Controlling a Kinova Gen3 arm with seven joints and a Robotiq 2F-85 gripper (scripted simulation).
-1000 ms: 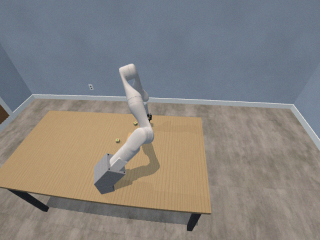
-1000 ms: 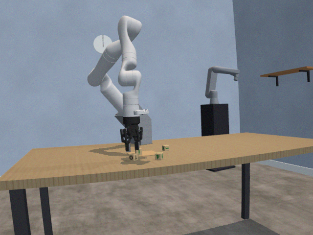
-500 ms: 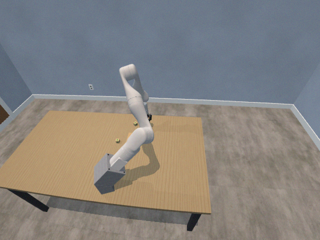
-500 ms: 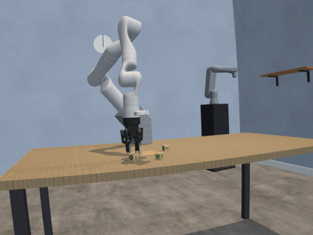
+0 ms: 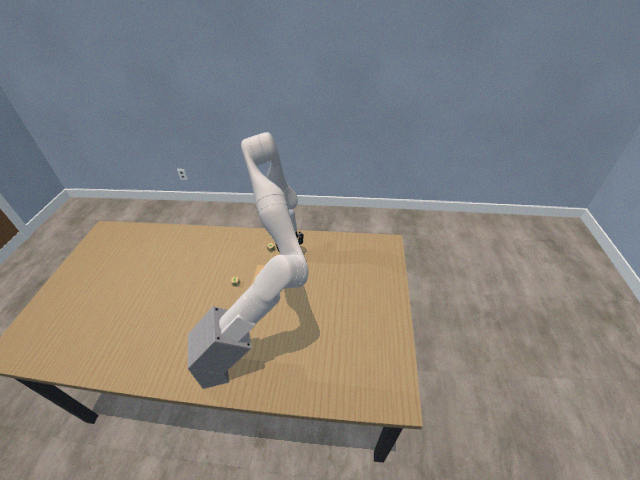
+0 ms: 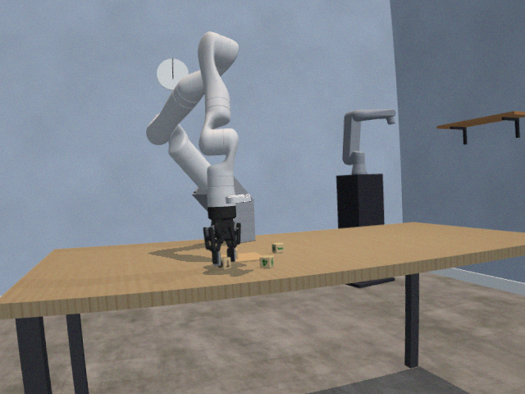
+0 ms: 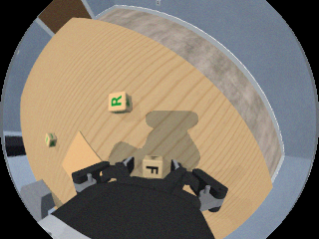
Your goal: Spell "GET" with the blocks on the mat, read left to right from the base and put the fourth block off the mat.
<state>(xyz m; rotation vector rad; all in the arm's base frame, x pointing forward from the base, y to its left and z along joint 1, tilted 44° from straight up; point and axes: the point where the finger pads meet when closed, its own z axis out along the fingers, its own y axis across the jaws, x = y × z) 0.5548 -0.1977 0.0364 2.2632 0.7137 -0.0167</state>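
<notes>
Right now the T block is 1 cm below my hand. The rest, counted from my hand: G block (12 cm behind, 8 cm to the left, 1 cm below); then mat (13 cm behind, 10 cm to the left, 3 cm below).
</notes>
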